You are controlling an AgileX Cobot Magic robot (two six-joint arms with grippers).
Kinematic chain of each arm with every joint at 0, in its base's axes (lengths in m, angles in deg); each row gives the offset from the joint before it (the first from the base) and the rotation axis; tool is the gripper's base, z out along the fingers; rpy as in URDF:
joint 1: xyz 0 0 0.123 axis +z
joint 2: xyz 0 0 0 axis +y
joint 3: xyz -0.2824 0 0.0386 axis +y
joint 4: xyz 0.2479 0 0.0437 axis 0.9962 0 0.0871
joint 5: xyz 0 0 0 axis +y
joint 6: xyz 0.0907 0 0.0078 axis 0.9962 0 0.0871
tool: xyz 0 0 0 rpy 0 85 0
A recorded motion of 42 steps. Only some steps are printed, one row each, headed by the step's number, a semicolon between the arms.
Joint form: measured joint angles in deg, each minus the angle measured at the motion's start. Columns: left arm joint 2, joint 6, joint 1, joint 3, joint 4, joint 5; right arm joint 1, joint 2, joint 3, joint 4, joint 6, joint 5.
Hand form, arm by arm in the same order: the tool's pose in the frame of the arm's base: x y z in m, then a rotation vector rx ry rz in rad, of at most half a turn. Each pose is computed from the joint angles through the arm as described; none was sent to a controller.
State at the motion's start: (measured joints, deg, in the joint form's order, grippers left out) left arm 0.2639 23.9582 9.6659 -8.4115 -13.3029 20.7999; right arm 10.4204 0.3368 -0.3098 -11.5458 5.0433 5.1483
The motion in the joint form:
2: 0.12 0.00 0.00 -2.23 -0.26 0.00; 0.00 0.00 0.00 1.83 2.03 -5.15
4: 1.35 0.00 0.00 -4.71 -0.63 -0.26; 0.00 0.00 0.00 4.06 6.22 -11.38
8: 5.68 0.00 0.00 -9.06 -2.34 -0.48; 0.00 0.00 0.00 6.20 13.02 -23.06
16: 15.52 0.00 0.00 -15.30 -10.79 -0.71; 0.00 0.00 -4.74 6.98 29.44 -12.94
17: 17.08 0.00 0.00 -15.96 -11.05 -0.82; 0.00 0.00 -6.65 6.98 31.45 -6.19
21: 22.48 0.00 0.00 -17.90 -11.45 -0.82; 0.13 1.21 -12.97 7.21 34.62 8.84
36: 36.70 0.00 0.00 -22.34 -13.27 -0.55; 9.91 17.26 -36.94 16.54 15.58 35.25
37: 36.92 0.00 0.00 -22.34 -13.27 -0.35; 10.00 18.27 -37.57 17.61 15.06 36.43
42: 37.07 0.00 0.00 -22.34 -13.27 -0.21; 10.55 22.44 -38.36 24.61 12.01 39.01
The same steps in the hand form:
2: 0.0450 -0.0001 0.2426 0.0864 1.6598 0.2081; 0.0555 0.0102 0.2146 -0.1689 1.4753 0.1099
4: 0.0442 -0.0003 0.2562 0.0824 1.6331 0.2062; 0.0539 0.0112 0.2243 -0.0912 1.3765 0.2177
8: 0.0485 -0.0004 0.2780 0.0663 1.6262 0.1778; 0.0484 0.0115 0.2420 0.0009 1.1809 0.3769
16: 0.0691 -0.0012 0.3056 -0.0170 1.6664 0.0260; 0.0472 0.0097 0.2544 0.2095 1.2726 0.6134
17: 0.0733 -0.0006 0.3077 -0.0219 1.6795 0.0202; 0.0471 0.0088 0.2551 0.2557 1.3530 0.6224
21: 0.0889 0.0019 0.3115 -0.0333 1.7381 0.0058; 0.0431 0.0063 0.2667 0.3499 1.5153 0.6249
36: 0.1340 0.0085 0.3102 -0.0756 1.9052 -0.0483; 0.0439 0.0218 0.3451 0.0271 1.8853 0.5936
37: 0.1346 0.0084 0.3094 -0.0751 1.9121 -0.0503; 0.0456 0.0238 0.3459 0.0211 1.9142 0.6032
42: 0.1350 0.0084 0.3089 -0.0748 1.9169 -0.0517; 0.0546 0.0363 0.3433 -0.0092 2.0248 0.6903

